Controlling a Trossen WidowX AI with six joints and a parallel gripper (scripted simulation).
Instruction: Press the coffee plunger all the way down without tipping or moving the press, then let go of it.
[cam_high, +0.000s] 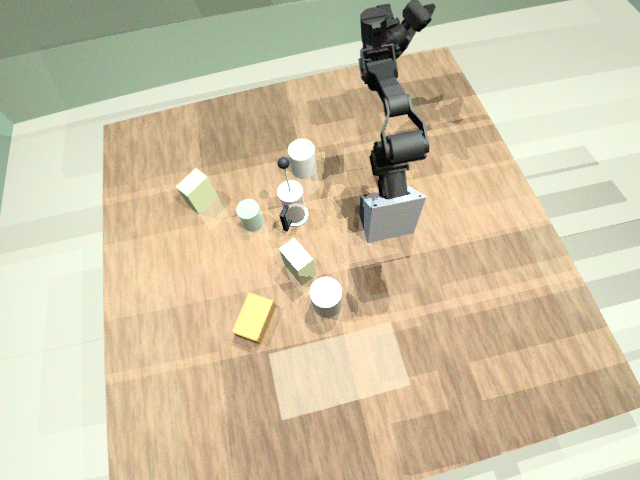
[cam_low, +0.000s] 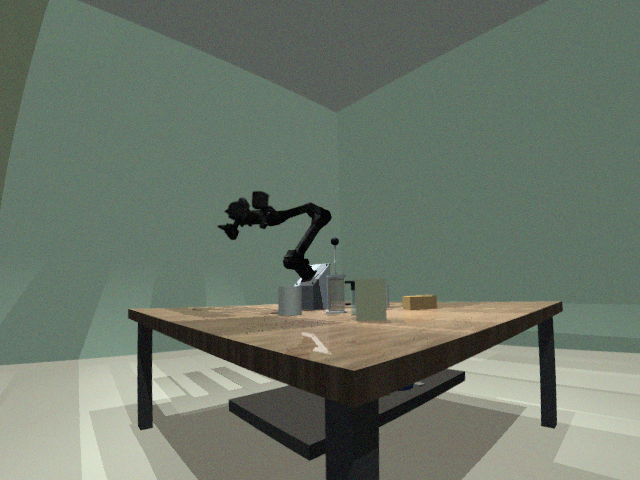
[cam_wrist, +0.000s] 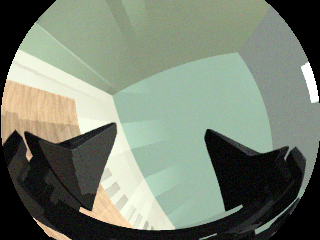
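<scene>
Now: the coffee press 45 cm ahead of my gripper tip, 24 cm to the left of it and 26 cm below it. The rest, counted from my gripper tip: pale green cylinder (57 cm ahead, 21 cm to the left, 35 cm below); orange box (63 cm ahead, 51 cm to the left, 36 cm below).
</scene>
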